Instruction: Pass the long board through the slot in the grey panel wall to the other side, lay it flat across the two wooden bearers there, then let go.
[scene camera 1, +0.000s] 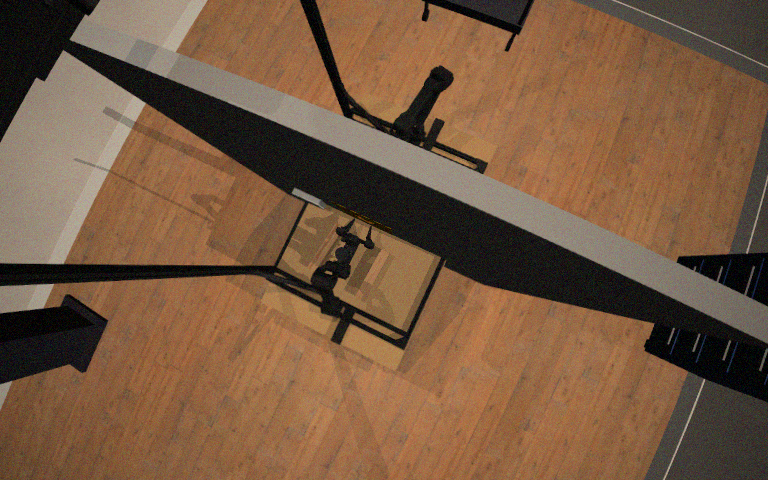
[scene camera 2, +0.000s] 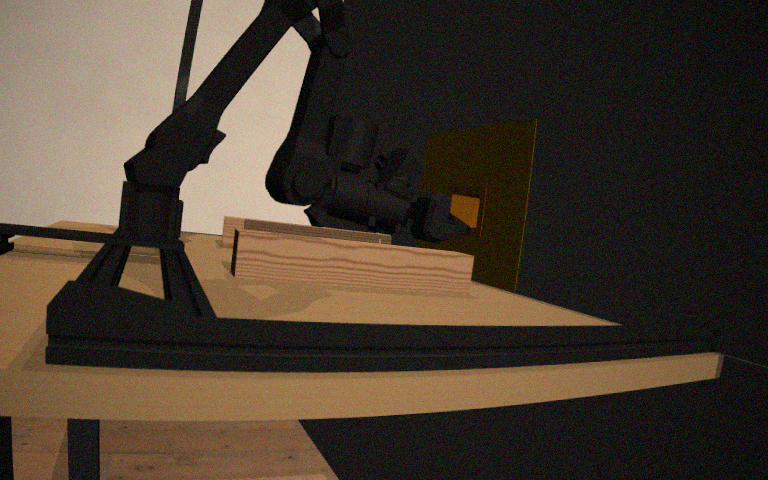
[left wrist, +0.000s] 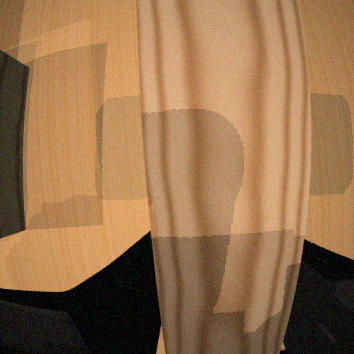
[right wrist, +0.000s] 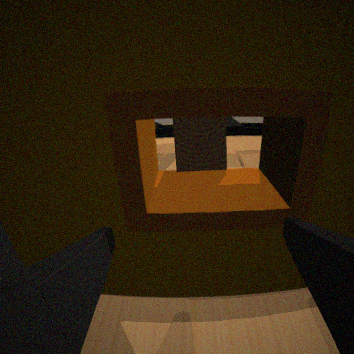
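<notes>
The long board (left wrist: 225, 105) runs down the middle of the left wrist view, and my left gripper (left wrist: 208, 227) is shut on it. Through the slot (right wrist: 211, 193) (scene camera 2: 465, 210) in the yellow panel (right wrist: 70, 105) (scene camera 2: 501, 157) of the grey wall (scene camera 1: 430, 167), the board's dark end (right wrist: 200, 144) shows at the far mouth. My right gripper (right wrist: 199, 232) (scene camera 2: 449, 221) (scene camera 1: 356, 234) is open and empty, just in front of the slot on the near side. Two wooden bearers, one nearer (scene camera 2: 354, 269) and one farther back (scene camera 2: 301, 230), lie on the table behind it.
The scene is dim. The wall crosses the whole top view and hides the left gripper there. Black frame rails (scene camera 1: 373, 329) edge the table (scene camera 2: 382, 305). A dark stand (scene camera 1: 487, 10) is at the top.
</notes>
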